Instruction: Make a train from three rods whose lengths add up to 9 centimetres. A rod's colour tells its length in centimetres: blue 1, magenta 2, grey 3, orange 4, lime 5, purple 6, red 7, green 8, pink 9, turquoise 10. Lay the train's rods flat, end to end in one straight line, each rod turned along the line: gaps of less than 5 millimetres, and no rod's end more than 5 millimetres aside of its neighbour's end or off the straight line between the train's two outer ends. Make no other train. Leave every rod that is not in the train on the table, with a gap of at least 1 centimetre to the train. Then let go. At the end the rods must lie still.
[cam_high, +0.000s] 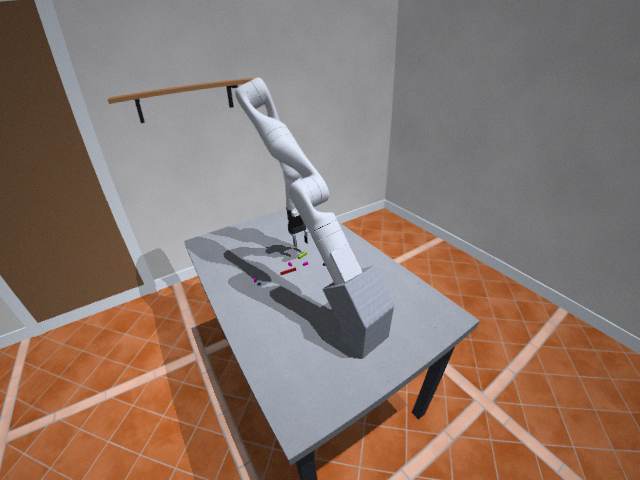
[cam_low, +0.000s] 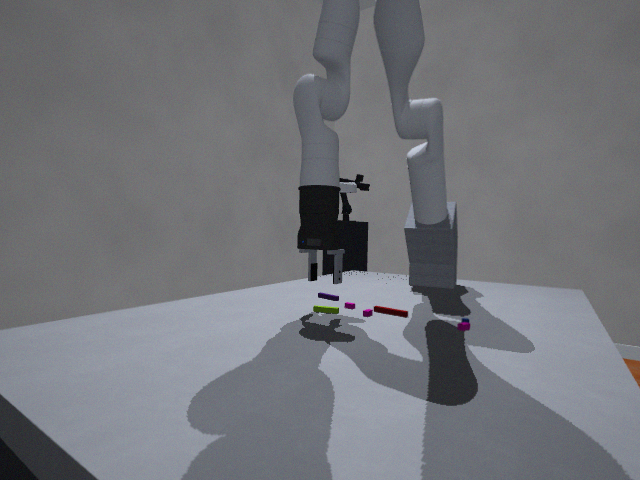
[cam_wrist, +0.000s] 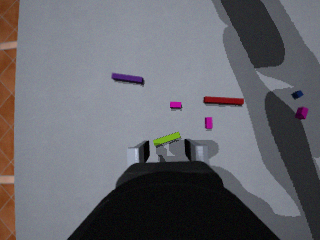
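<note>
Right now the blue rod is 13 cm behind my hand, 23 cm to the left of it and 7 cm below it. Round my hand: purple rod: 11 cm behind, 10 cm to the right, 7 cm below; lime rod: 1 cm behind, 7 cm below; red rod: 9 cm behind, 9 cm to the left, 7 cm below.
</note>
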